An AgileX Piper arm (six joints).
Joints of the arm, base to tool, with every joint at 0 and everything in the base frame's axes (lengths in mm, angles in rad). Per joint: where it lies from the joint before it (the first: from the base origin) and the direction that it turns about. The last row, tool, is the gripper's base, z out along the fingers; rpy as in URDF.
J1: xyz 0 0 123 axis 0 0 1
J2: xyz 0 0 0 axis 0 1 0
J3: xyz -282.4 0 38.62 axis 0 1 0
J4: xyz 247.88 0 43.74 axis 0.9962 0 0.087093
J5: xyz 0 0 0 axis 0 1 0
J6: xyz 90.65 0 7.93 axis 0.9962 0 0.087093
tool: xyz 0 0 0 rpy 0 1.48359 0
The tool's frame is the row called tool.
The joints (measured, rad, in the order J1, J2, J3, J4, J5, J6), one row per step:
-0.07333 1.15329 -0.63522 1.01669 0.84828 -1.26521
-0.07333 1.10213 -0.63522 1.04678 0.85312 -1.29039
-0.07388 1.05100 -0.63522 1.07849 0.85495 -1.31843
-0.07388 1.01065 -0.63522 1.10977 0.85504 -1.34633
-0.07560 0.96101 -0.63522 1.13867 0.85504 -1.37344
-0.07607 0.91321 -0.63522 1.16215 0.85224 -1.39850
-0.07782 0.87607 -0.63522 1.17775 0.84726 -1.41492
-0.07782 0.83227 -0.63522 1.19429 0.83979 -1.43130
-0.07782 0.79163 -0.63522 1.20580 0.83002 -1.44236
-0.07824 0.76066 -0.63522 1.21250 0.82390 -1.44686
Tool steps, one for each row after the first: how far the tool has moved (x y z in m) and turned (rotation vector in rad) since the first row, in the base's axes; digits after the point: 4 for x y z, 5 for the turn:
-0.0066 0.0018 0.0116 0.01306 -0.06605 0.00743
-0.0135 0.0034 0.0229 0.02449 -0.13580 0.01350
-0.0193 0.0048 0.0320 0.03536 -0.19579 0.01883
-0.0270 0.0059 0.0424 0.04302 -0.26466 0.02320
-0.0349 0.0069 0.0518 0.04560 -0.33122 0.02734
-0.0412 0.0073 0.0587 0.04540 -0.38192 0.02606
-0.0490 0.0079 0.0665 0.04489 -0.44017 0.02426
-0.0564 0.0082 0.0732 0.04240 -0.49223 0.01920
-0.0624 0.0084 0.0780 0.04139 -0.52872 0.01479

